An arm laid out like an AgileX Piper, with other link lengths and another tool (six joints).
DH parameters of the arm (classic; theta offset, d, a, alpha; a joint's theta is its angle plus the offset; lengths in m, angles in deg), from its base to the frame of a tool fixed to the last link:
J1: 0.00 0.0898 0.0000 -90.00
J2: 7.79 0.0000 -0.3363 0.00
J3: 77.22 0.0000 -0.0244 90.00
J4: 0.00 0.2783 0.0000 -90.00
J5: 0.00 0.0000 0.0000 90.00
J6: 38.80 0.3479 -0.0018 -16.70
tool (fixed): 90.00 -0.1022 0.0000 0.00
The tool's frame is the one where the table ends.
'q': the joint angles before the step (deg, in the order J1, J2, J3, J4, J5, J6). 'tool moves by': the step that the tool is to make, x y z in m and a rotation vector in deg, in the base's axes. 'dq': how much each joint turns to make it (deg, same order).
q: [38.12 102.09 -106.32 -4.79 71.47 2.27]
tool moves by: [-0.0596 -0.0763 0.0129 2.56 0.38 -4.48]
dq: [-4.79 -16.82 18.35 2.24 -2.70 0.22]
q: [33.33 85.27 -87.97 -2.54 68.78 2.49]
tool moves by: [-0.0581 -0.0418 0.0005 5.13 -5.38 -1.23]
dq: [-1.66 -17.12 18.03 1.47 -8.20 0.02]
